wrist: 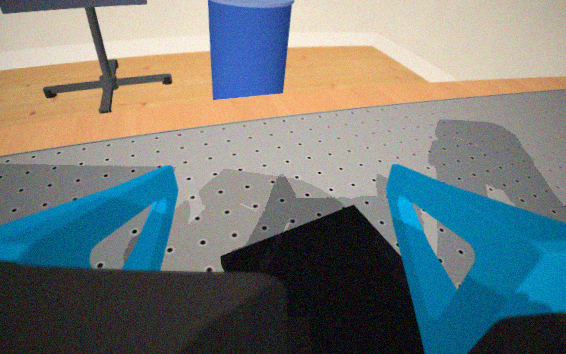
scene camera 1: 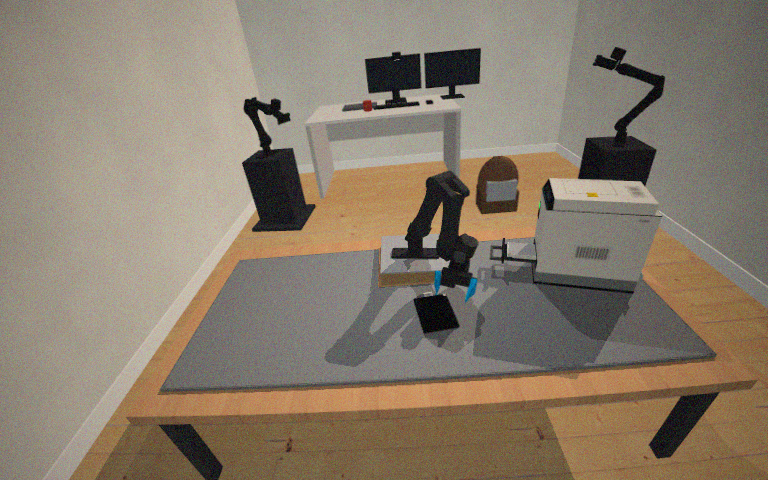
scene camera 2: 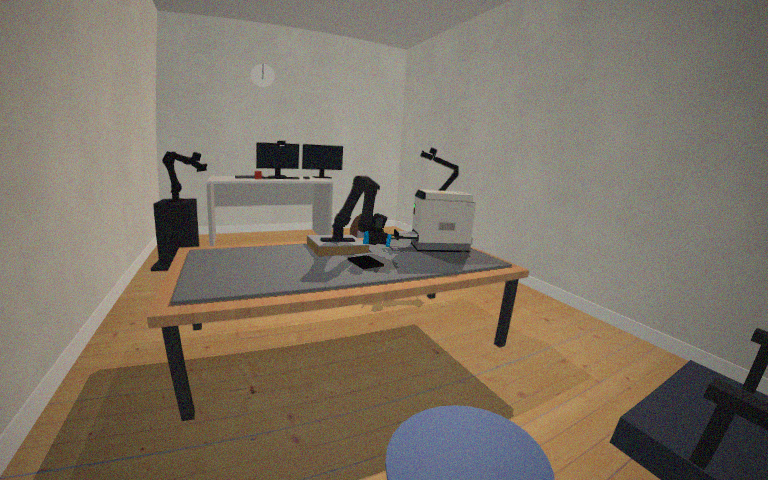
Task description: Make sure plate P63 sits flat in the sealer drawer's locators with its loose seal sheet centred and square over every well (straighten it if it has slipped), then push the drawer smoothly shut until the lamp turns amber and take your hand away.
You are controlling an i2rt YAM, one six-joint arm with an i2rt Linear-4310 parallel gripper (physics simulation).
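Frame: origin at the arm's base, x ahead, y left, z up, level; metres.
Seen in the pictures: gripper, fingertip midpoint: [wrist: 282,177] [scene camera 1: 450,297] [scene camera 2: 377,244]; arm's base, origin of the base link: [scene camera 1: 415,254] [scene camera 2: 337,240].
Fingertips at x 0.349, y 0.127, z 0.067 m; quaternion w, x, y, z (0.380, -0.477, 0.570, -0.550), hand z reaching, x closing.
Offsets run from my fingertips to a thing's top centre. "pt": to the spot under its first point. Level surfaces: height alone.
The sealer {dx -0.251, dy +0.507, dz +0.247 m} [scene camera 1: 591,237] [scene camera 2: 444,220] is a white box at the right of the grey mat. Its drawer {pt dx -0.252, dy +0.290, dz -0.025 m} [scene camera 1: 522,259] [scene camera 2: 407,237] stands out of its left side, with a dark handle [scene camera 1: 497,253] at the end. The lamp {dx -0.355, dy +0.355, dz +0.152 m} [scene camera 1: 539,205] [scene camera 2: 414,207] glows green. Something pale lies on the drawer, but plate P63 and its seal sheet are too small to make out. The drawer does not show in the wrist view. My gripper [scene camera 1: 453,292] [scene camera 2: 377,241] [wrist: 282,177] is open, with blue fingers pointing down over the mat, left of the drawer handle and apart from it.
A flat black slab {dx -0.036, dy -0.050, dz -0.096 m} [scene camera 1: 436,314] [scene camera 2: 365,261] [wrist: 330,265] lies on the mat {dz -0.108 m} [scene camera 1: 271,328] in front of my gripper, with a small pale item at its back edge. The arm's base block [scene camera 1: 404,278] [scene camera 2: 339,249] stands behind. A blue bin [wrist: 250,50] stands beyond the table edge.
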